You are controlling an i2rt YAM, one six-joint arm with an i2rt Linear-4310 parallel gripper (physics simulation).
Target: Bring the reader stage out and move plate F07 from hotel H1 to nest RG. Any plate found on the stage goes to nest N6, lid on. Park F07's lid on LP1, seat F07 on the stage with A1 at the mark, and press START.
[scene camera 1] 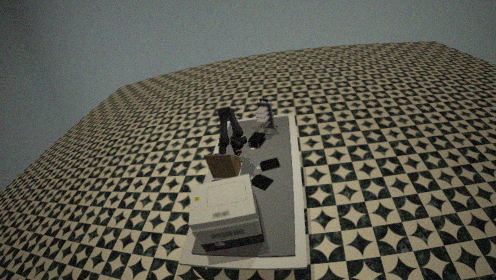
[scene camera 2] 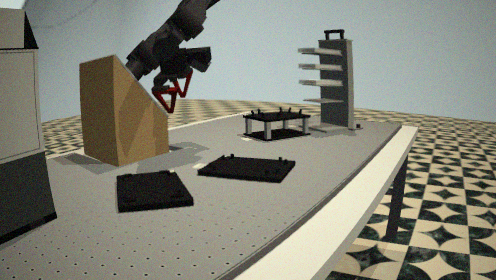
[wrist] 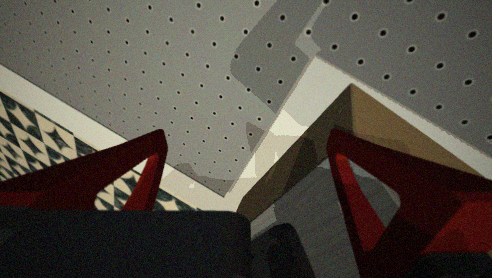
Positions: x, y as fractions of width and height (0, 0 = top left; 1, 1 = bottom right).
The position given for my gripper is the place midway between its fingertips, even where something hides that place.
My gripper (scene camera 2: 0.36, 0.38) is open and holds nothing. Also in view: a LP1 pad (scene camera 2: 0.51, 0.61), an N6 nest (scene camera 2: 0.32, 0.68) and a plate reader (scene camera 2: 0.05, 0.48).
My gripper shows as well in the wrist view (wrist: 0.50, 0.50).
